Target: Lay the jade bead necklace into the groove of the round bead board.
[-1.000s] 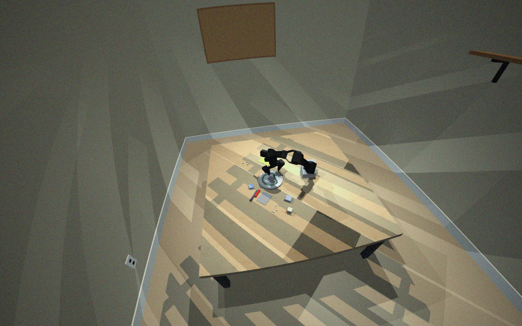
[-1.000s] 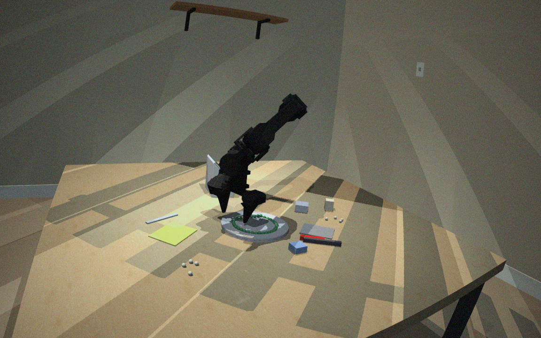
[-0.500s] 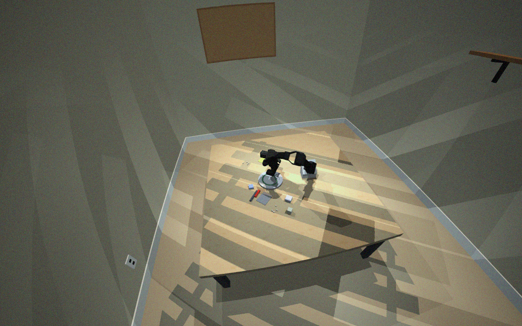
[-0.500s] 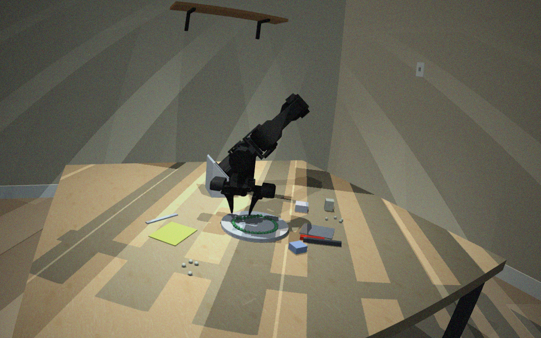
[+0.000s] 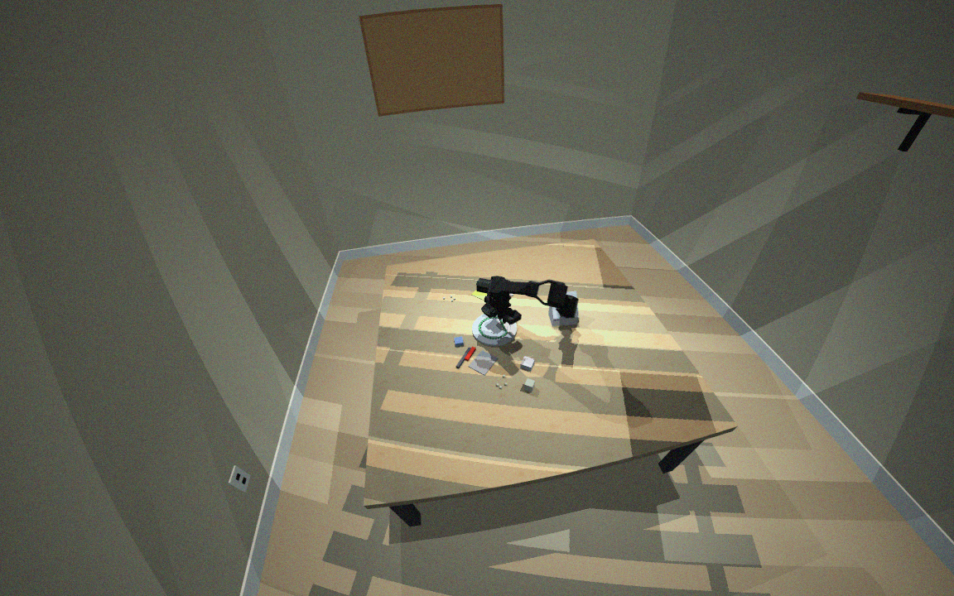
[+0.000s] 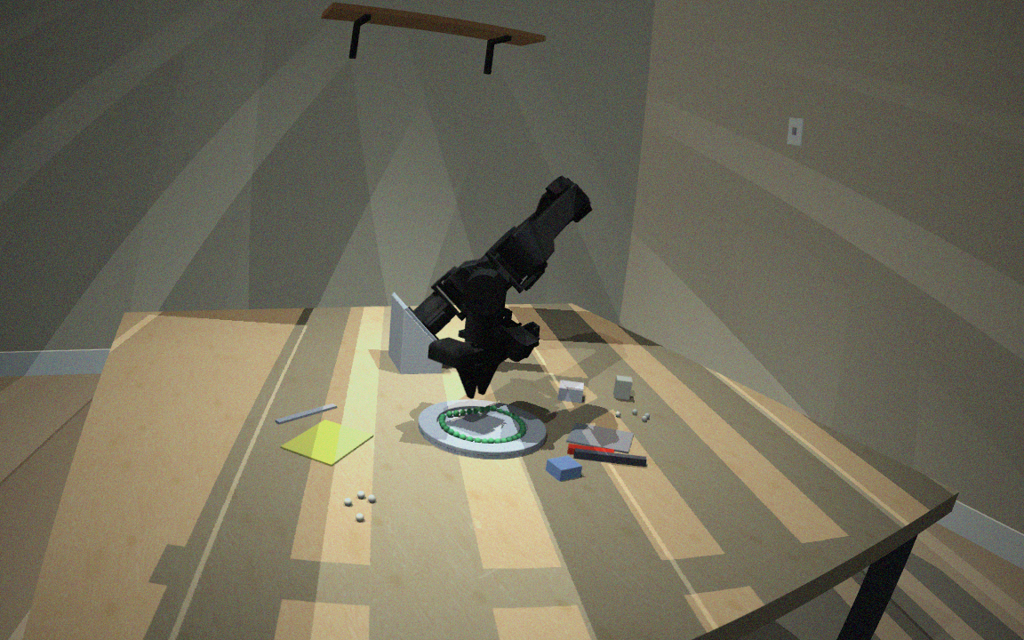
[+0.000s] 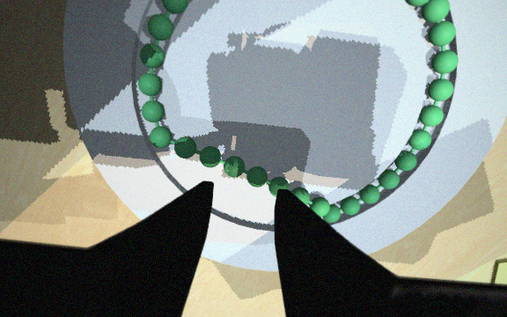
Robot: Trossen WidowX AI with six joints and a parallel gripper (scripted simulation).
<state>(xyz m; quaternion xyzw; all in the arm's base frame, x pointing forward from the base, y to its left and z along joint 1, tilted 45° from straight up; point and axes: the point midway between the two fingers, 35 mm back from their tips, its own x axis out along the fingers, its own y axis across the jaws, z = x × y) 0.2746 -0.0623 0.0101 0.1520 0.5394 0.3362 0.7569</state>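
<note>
Now: gripper tip 40 mm short of the round grey bead board, 30 mm above it and 10 mm to the left of it. The rest, counted from my gripper tip: grey plate 160 mm to the left, 130 mm ahead, 40 mm below; then blue block 210 mm ahead, 40 mm below, 30 mm to the left; then red and black pen 190 mm ahead, 110 mm to the left, 40 mm below.
</note>
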